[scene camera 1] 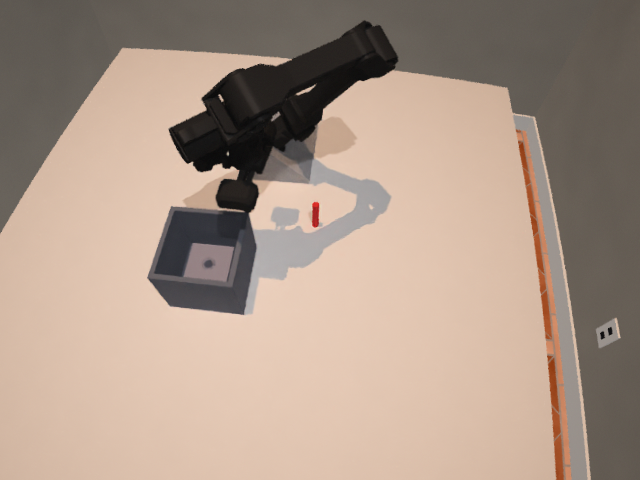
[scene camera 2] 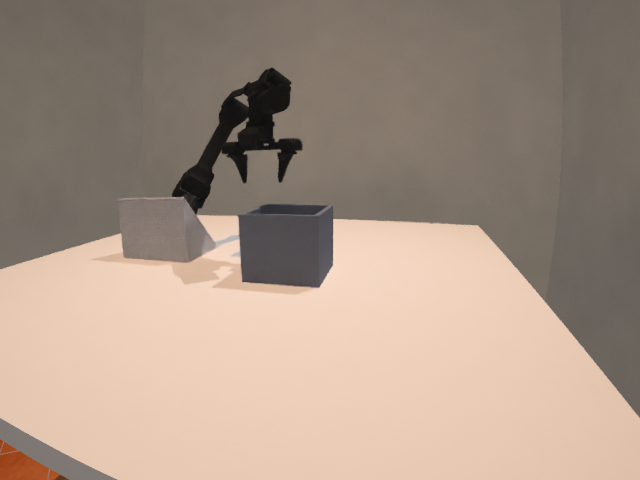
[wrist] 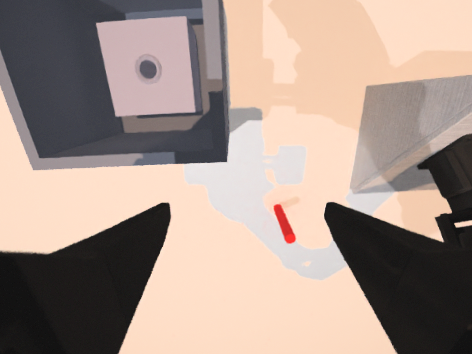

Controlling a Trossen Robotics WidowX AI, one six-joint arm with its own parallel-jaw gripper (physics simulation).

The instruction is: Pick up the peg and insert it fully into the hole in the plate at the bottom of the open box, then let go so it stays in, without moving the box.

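Places are measured from the arm's base along level axes (x right, y ahead, z up), in metres.
Pixels of known places: gripper, between the fingertips: [scene camera 2: 262, 182] [wrist: 248, 209]; arm's base, origin of its link: [scene camera 2: 179, 218] [wrist: 466, 150].
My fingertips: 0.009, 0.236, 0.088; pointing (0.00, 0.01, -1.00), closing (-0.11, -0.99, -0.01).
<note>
Ahead of a thing's pixels: the offset from my fingertips to its top centre, as dx, dy, dz. "*": to the spot under its first point.
A red peg @(-0.114, -0.055, -0.108) [scene camera 1: 315, 214] [wrist: 284, 223] appears to stand upright on the table, apart from the open box. It does not show in scene camera 2. The dark blue-grey box @(+0.099, +0.087, -0.050) [scene camera 1: 206, 295] [scene camera 2: 279, 250] [wrist: 100, 162] stands upright. Inside at its bottom is a pale pink plate @(+0.099, +0.087, -0.127) [scene camera 1: 222, 254] [wrist: 117, 95] with a round, empty-looking hole @(* +0.104, +0.079, -0.144) [scene camera 1: 208, 263] [wrist: 148, 69]. My gripper [scene camera 2: 262, 181] [wrist: 248, 209] is open and empty, fingers pointing down, above the box's rim height. In the wrist view the peg shows below, between the fingertips, nearer the right one. In scene camera 1 the fingertips are hard to see.
A grey wedge-shaped block [scene camera 1: 290, 170] [scene camera 2: 155, 227] [wrist: 392, 120] stands on the table near the arm's base. It is on the opposite side of the peg from the box in the wrist view's width. The arm's shadow falls across the table around the peg.
</note>
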